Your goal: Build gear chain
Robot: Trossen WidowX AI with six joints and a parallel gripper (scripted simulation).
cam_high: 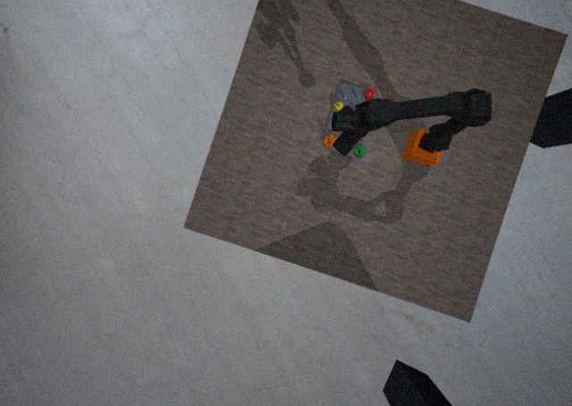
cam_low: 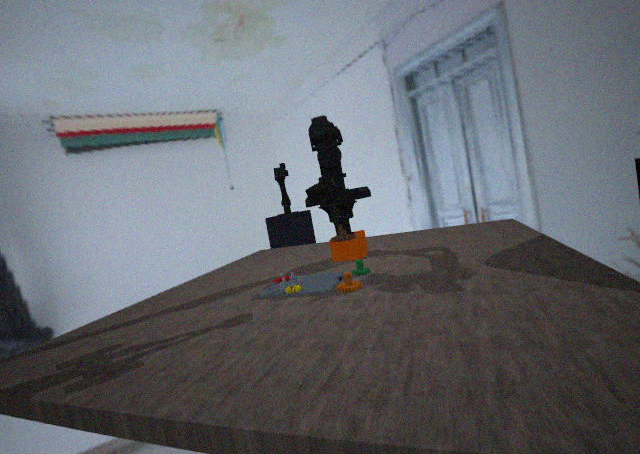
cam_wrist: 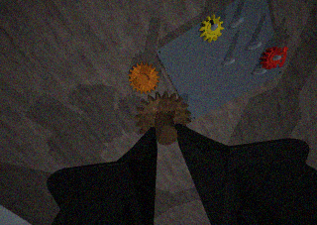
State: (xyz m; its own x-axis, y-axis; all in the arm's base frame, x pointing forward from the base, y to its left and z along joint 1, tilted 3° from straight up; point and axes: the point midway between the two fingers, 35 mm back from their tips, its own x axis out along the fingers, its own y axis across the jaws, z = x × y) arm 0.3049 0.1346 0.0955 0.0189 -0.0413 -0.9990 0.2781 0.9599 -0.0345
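Now: the red gear 2 cm behind my gripper tip, 24 cm to the right of it and 13 cm below it. The rest, counted from my gripper tip: green gear: 9 cm behind, 13 cm below; then brown gear: 1 cm below; then orange gear: 5 cm ahead, 1 cm to the left, 13 cm below.
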